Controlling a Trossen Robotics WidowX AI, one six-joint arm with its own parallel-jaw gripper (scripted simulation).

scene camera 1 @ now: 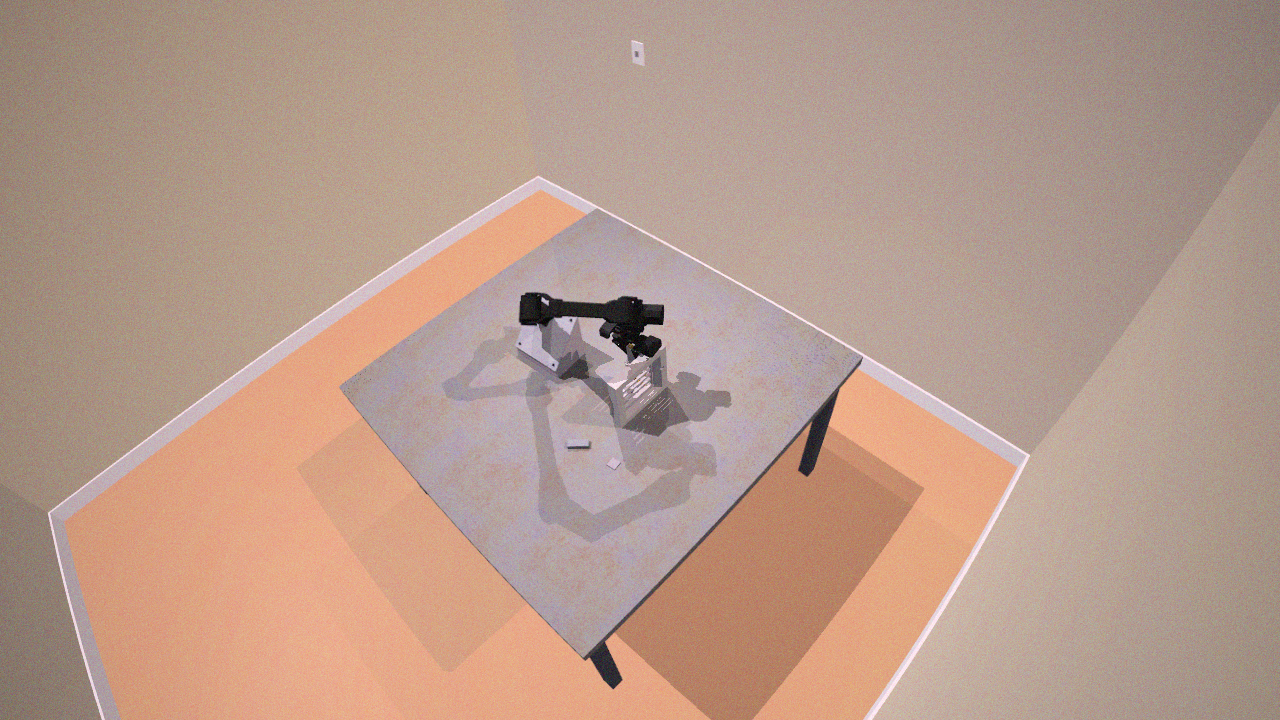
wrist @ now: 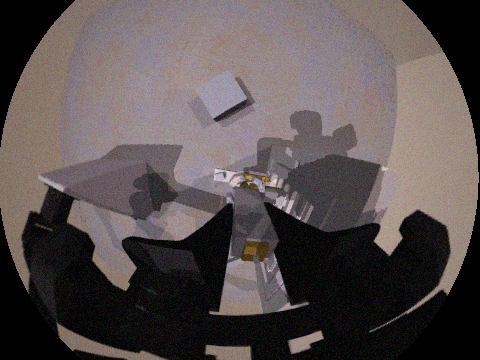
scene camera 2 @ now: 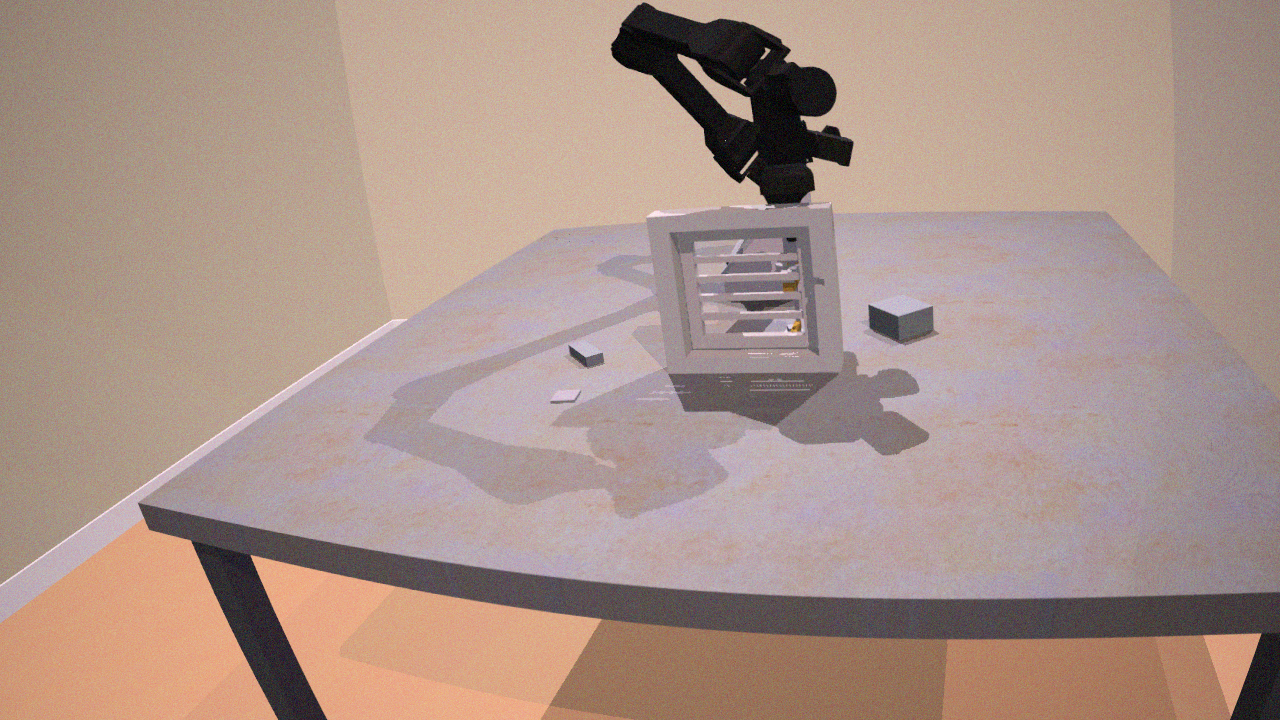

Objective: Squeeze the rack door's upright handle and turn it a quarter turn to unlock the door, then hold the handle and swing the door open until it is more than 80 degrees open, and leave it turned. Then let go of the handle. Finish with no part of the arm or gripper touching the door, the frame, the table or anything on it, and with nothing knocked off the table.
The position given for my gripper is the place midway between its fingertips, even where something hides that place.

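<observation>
Scene camera 2 shows my gripper (scene camera 2: 791,238). Scene camera 1 shows the gripper (scene camera 1: 632,355) as well, and the wrist view likewise has the gripper (wrist: 248,207).
</observation>
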